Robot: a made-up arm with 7 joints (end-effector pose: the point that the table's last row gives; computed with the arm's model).
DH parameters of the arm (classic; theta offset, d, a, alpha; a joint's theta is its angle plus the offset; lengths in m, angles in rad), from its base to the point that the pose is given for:
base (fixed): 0.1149 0 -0.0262 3.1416
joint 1: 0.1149 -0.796 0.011 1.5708
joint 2: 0 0.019 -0.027 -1.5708
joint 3: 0 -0.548 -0.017 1.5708
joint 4: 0 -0.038 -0.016 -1.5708
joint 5: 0 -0.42 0.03 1.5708
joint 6: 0 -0.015 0.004 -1.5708
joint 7: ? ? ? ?
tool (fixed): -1.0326 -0.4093 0 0
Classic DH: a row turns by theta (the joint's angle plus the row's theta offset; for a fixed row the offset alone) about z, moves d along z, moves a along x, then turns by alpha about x.
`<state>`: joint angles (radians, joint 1 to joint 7).
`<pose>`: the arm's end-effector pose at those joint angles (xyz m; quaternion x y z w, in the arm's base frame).
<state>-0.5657 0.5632 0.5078 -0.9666 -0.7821 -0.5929 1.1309</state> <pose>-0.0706 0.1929 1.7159 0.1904 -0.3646 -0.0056 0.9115</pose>
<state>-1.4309 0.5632 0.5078 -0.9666 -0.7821 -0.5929 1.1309</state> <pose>-0.2041 0.0901 1.7159 0.3257 -0.2512 0.3770 0.8298</pose>
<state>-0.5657 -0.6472 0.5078 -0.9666 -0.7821 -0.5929 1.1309</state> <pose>-0.8282 -0.2880 1.1732 0.4372 -0.7359 -0.0244 0.5164</pose>
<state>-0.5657 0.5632 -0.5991 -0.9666 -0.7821 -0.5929 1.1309</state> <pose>0.2350 -0.1657 1.6744 0.5391 -0.0871 0.2853 0.7876</pose>
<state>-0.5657 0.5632 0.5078 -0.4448 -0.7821 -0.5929 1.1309</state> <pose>0.1755 0.2416 1.7807 0.1297 -0.1400 -0.1021 0.9763</pose>
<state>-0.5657 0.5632 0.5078 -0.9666 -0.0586 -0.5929 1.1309</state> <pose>-0.0782 0.2042 1.7095 0.2191 -0.4546 -0.3332 0.7964</pose>
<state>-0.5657 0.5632 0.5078 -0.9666 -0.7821 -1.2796 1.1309</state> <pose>-0.0680 0.1506 1.6671 0.4554 -0.4701 0.0916 0.7504</pose>
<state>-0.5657 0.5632 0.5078 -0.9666 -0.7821 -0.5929 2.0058</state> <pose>-0.0657 0.1994 1.7244 0.3379 -0.2563 -0.3880 0.8183</pose>
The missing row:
joint 7: -1.0053 -0.5051 -0.0027 -3.1082
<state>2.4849 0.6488 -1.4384 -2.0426 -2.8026 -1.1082 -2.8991</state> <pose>-0.4433 0.2310 1.1203 0.2732 -0.5186 -0.5968 0.5480</pose>
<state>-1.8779 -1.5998 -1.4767 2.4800 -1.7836 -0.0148 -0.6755</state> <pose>-0.2888 -0.2240 0.8082 0.4979 -0.4692 -0.7199 0.1170</pose>
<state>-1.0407 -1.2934 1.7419 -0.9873 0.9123 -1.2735 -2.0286</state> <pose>-0.7611 -0.3656 1.0351 -0.2998 -0.1968 -0.4005 0.8432</pose>
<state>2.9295 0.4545 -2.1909 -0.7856 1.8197 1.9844 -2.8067</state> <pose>-0.6402 0.0319 1.3584 0.1267 -0.9025 0.3599 0.1999</pose>
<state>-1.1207 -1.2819 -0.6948 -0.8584 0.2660 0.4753 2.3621</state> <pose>-0.2045 -0.9677 0.8192 0.6898 0.1088 -0.1708 0.6951</pose>
